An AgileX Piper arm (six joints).
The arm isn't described. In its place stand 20 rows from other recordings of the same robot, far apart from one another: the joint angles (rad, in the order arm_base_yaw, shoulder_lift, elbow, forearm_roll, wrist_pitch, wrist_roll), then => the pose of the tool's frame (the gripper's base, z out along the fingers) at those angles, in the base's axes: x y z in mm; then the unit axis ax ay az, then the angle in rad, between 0 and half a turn.
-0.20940, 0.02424, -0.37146, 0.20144, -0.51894, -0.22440 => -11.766 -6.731 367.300 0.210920 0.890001 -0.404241 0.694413
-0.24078, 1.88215, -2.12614, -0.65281, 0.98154, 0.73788 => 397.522 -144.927 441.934 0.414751 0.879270 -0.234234 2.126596
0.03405, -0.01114, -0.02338, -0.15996, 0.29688, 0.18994 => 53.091 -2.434 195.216 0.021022 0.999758 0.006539 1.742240
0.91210, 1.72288, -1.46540, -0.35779, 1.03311, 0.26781 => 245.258 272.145 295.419 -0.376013 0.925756 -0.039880 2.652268
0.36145, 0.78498, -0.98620, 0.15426, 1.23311, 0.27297 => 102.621 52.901 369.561 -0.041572 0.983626 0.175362 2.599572
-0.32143, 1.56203, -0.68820, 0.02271, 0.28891, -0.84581 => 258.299 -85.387 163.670 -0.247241 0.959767 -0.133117 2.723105
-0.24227, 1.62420, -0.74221, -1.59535, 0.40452, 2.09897 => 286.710 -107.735 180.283 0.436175 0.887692 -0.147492 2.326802
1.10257, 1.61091, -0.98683, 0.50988, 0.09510, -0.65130 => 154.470 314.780 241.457 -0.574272 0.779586 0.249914 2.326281
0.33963, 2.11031, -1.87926, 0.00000, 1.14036, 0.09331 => 429.238 151.659 243.975 -0.122790 0.991949 0.030975 2.861736
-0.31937, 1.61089, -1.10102, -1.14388, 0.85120, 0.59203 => 294.400 -162.969 270.374 0.105056 0.890907 -0.441868 2.769221
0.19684, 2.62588, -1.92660, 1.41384, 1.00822, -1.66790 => 490.567 175.356 64.859 -0.422466 0.791736 0.441222 2.428976
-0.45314, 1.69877, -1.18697, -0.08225, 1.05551, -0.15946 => 285.068 -146.045 224.517 0.127688 0.990621 -0.048632 3.077322
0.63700, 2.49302, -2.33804, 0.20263, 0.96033, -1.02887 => 430.918 337.499 191.358 -0.715180 0.697593 0.043380 2.573754
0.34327, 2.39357, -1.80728, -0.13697, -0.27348, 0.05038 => 519.181 189.130 165.509 -0.223467 0.967166 0.121045 1.817437
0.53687, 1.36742, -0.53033, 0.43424, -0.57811, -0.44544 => 239.080 117.951 233.636 -0.210308 0.975102 0.070326 1.786514
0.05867, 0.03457, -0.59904, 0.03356, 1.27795, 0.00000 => -21.304 1.677 287.618 -0.032674 0.998905 0.033497 2.198743
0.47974, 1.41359, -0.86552, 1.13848, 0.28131, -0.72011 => 257.222 159.685 267.782 -0.101329 0.939749 0.326505 2.366219
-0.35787, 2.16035, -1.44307, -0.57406, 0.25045, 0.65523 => 431.005 -174.260 139.032 0.248127 0.961744 -0.116105 2.438331
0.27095, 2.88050, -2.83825, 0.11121, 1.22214, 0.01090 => 543.952 160.951 108.307 -0.120721 0.989189 0.083261 2.768262
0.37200, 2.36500, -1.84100, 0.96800, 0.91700, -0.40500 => 442.157 236.386 146.698 -0.110537 0.910572 0.398297 2.936432
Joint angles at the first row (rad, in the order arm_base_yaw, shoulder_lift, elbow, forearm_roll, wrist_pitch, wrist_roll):
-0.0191, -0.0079, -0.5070, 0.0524, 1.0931, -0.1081
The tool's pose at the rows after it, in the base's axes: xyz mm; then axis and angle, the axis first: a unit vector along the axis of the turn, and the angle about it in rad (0 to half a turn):
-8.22 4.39 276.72 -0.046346 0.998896 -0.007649 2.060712
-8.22 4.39 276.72 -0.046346 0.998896 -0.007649 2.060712
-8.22 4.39 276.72 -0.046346 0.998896 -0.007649 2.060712
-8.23 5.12 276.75 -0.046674 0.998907 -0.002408 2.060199
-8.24 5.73 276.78 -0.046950 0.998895 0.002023 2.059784
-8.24 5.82 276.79 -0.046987 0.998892 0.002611 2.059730
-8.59 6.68 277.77 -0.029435 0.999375 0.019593 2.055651
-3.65 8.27 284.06 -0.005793 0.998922 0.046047 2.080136
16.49 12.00 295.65 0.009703 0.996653 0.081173 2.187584
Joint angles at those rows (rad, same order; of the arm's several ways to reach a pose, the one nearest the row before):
-0.0191, -0.0079, -0.5070, 0.0524, 1.0930, -0.1080
-0.0191, -0.0079, -0.5070, 0.0524, 1.0930, -0.1080
-0.0191, -0.0079, -0.5070, 0.0524, 1.0930, -0.1080
-0.0191, -0.0079, -0.5070, 0.0614, 1.0930, -0.1081
-0.0191, -0.0079, -0.5070, 0.0690, 1.0930, -0.1080
-0.0192, -0.0079, -0.5070, 0.0701, 1.0930, -0.1081
-0.0191, -0.0079, -0.5101, 0.0807, 1.0921, -0.0720
-0.0191, 0.0382, -0.5308, 0.1018, 1.0899, -0.0248
-0.0191, 0.1852, -0.5737, 0.1531, 1.0910, 0.0000

